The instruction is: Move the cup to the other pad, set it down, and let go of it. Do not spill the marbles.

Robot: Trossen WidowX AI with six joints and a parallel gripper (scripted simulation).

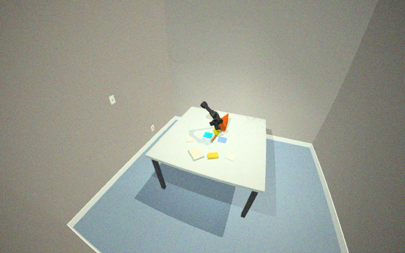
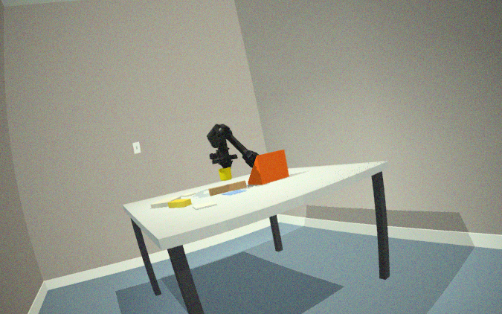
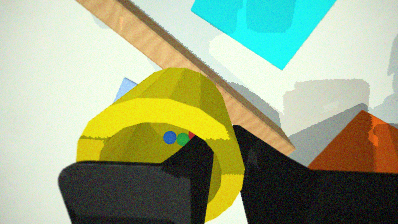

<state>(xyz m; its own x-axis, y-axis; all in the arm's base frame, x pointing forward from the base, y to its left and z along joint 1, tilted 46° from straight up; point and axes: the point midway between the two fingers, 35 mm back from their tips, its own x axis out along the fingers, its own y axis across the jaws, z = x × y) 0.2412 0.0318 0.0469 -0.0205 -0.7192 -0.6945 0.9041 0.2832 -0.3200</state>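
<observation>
The cyan pad is 100 mm to the right of my gripper tip and 110 mm below it. The rest, counted from my gripper tip: yellow cup (20 mm ahead, 10 mm to the left); light blue pad (40 mm ahead, 90 mm to the left, 110 mm below); wooden bar (20 mm ahead, 90 mm below).
</observation>
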